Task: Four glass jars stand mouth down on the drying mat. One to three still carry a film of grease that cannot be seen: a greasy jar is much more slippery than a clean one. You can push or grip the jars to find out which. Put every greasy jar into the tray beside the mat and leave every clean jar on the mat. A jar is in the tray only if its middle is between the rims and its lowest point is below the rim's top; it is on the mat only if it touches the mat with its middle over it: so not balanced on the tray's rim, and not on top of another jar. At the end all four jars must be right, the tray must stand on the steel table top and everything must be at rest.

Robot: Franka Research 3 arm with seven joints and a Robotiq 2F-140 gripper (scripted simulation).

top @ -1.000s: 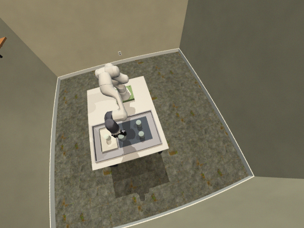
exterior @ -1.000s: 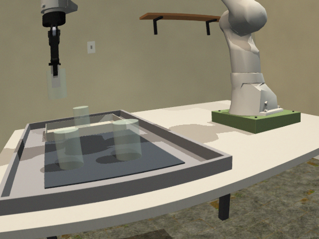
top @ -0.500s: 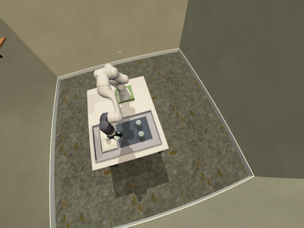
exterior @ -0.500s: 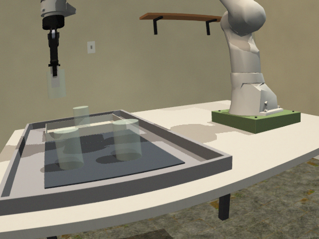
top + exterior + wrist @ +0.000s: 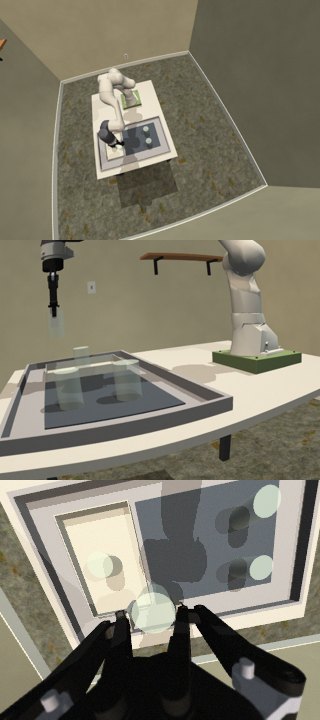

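Now: hand 100 mm past the cream tray, 120 mm to the left of it and 200 mm above it. The rest, counted from my hand: dark mat 80 mm behind, 200 mm to the left, 210 mm below.
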